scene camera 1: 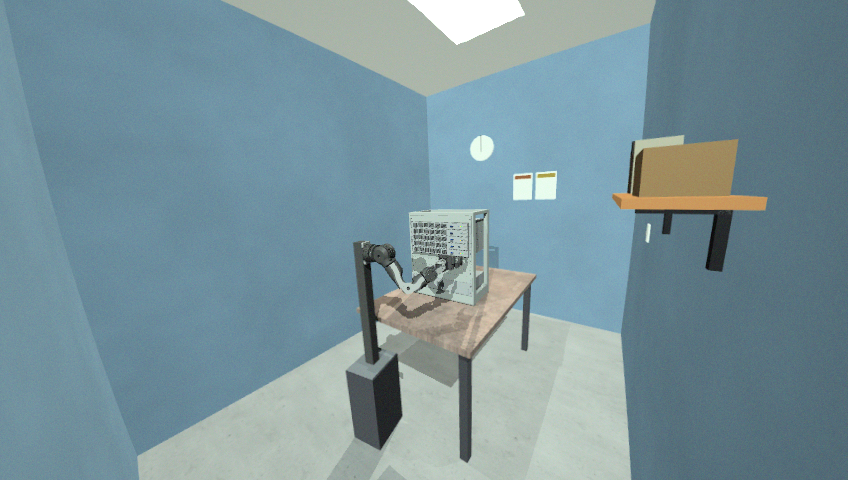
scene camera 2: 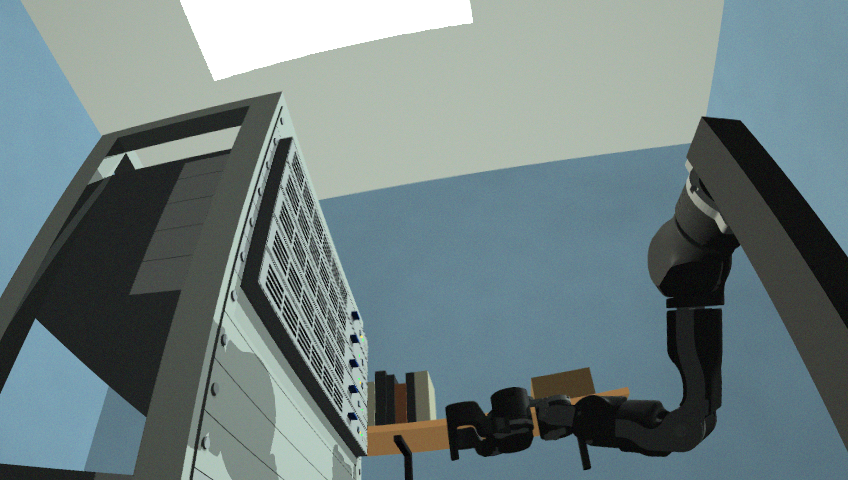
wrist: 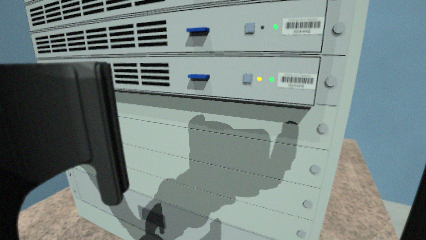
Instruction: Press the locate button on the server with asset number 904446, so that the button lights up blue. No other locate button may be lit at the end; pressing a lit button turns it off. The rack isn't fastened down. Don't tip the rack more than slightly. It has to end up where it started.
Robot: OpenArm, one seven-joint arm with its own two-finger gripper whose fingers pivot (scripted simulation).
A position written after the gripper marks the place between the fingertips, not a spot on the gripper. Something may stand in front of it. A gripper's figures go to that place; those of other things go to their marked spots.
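There's an arm post (scene camera 2: 791, 250) that's 50 cm from the lens, and then the gripper (scene camera 2: 448, 434), which is 78 cm from the lens.
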